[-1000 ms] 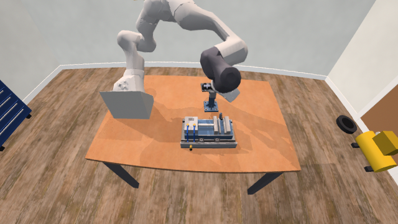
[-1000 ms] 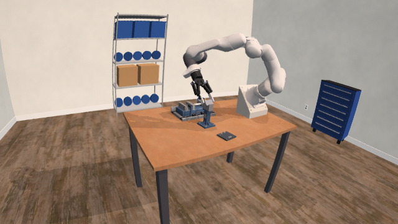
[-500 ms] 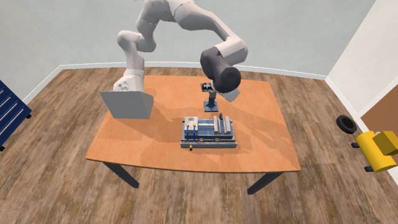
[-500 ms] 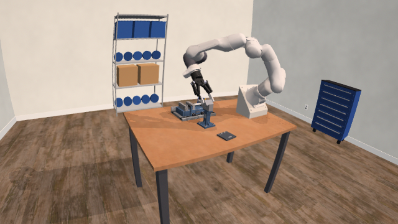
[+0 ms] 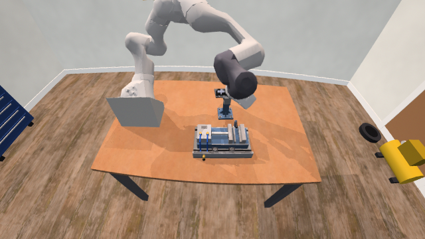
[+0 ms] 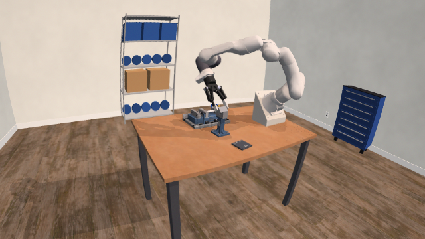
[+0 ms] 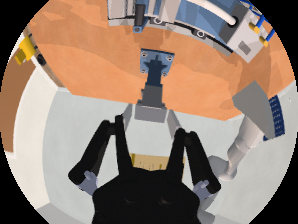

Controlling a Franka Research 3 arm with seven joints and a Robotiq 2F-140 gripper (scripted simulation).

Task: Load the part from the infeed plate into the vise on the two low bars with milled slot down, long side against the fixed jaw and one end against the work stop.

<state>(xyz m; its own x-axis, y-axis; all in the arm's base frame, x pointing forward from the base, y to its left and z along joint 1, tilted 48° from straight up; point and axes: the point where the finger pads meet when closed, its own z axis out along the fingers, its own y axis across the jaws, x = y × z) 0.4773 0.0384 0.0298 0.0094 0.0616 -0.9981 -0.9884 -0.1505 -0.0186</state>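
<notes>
My hand is 3 cm above the part and 1 cm to the right of it. From my hand the other things lie so: fixed jaw: 18 cm to the right, 10 cm below, 9 cm ahead; air cylinder: 20 cm to the right, 11 cm behind, 10 cm below; vise: 19 cm to the right, 14 cm below, 1 cm behind.
</notes>
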